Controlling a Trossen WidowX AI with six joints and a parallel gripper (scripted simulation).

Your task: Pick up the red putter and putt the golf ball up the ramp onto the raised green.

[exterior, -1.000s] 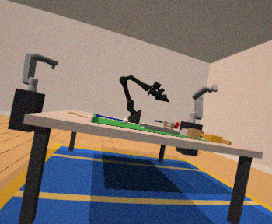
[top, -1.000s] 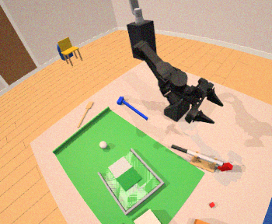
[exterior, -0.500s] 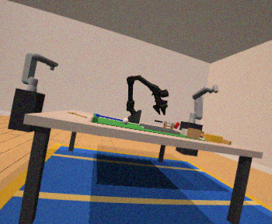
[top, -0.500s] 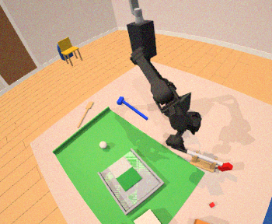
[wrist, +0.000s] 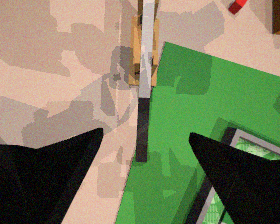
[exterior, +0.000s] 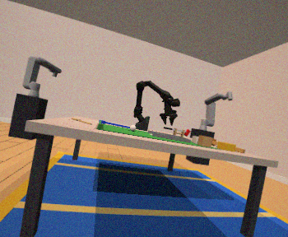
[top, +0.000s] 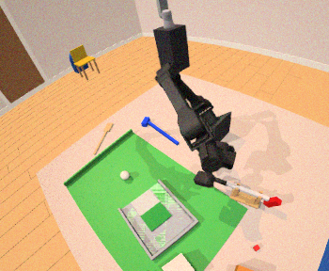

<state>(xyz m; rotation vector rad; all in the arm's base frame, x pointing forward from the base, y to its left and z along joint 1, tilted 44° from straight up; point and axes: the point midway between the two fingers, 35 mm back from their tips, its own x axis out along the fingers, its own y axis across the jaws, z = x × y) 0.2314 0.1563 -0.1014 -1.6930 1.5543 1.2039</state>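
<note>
Now: the blue stick 44 cm to the right of my gripper tip, 8 cm below it and 7 cm behind it. The rest, counted from my gripper tip: wooden rack 12 cm to the left, 6 cm below, 4 cm behind; then white golf ball 34 cm to the right, 23 cm ahead, 7 cm below; then red cube 26 cm to the left, 10 cm ahead, 9 cm below.
</note>
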